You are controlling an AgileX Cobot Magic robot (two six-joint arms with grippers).
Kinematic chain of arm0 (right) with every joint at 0, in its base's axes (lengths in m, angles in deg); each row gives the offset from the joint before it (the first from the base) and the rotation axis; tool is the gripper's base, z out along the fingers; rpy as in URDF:
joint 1: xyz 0 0 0.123 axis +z
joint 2: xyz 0 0 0 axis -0.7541 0.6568 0
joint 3: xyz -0.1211 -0.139 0.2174 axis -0.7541 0.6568 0
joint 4: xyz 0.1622 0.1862 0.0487 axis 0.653 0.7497 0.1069
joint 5: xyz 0 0 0 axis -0.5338 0.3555 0.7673
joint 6: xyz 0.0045 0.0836 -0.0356 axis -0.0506 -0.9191 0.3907
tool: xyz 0 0 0 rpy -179.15 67 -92.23
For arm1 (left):
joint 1: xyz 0 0 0.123 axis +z
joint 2: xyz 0 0 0 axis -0.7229 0.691 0
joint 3: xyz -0.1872 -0.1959 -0.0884 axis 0.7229 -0.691 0
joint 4: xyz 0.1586 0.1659 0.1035 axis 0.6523 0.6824 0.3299
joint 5: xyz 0 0 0 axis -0.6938 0.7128 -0.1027
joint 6: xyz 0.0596 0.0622 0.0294 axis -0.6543 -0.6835 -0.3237
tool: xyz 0 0 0 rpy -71.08 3.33 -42.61
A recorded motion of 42 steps. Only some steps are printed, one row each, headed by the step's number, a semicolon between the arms.
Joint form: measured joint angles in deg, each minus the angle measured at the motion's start. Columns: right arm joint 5, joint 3, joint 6, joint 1, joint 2, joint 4; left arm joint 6, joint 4, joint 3, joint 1, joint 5, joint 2.
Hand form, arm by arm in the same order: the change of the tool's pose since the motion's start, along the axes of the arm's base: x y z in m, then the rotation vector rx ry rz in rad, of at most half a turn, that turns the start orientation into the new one. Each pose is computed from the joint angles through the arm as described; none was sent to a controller.
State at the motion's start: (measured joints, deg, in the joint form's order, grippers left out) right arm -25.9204 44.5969 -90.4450 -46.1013 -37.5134 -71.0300; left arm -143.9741 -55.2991 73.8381 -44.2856 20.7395 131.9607
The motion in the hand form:
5: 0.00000 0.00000 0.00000 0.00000 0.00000 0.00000; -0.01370 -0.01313 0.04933 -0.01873 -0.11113 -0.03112
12: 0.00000 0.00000 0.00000 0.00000 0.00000 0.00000; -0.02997 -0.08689 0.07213 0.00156 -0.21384 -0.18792
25: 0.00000 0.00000 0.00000 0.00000 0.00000 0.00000; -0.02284 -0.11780 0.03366 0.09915 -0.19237 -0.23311
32: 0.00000 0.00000 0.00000 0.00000 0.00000 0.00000; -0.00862 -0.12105 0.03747 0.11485 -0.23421 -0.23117
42: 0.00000 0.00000 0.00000 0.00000 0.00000 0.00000; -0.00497 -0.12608 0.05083 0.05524 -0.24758 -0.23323
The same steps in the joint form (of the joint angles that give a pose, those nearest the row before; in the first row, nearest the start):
5: 0.00 0.00 0.00 0.00 0.00 0.00; 2.00 0.89 -0.25 -1.77 1.21 -7.82
12: 0.00 0.00 0.00 0.00 0.00 0.00; 2.00 0.84 -0.25 -14.57 -3.97 -11.08
25: 0.00 0.00 0.00 0.00 0.00 0.00; -0.80 0.85 -0.31 -20.37 -11.36 -4.73
32: 0.00 0.00 0.00 0.00 0.00 0.00; -3.18 -0.40 3.05 -20.37 -12.47 -2.67
42: 0.00 0.00 0.00 0.00 0.00 0.00; -2.54 -2.15 5.39 -20.37 -10.03 -2.95

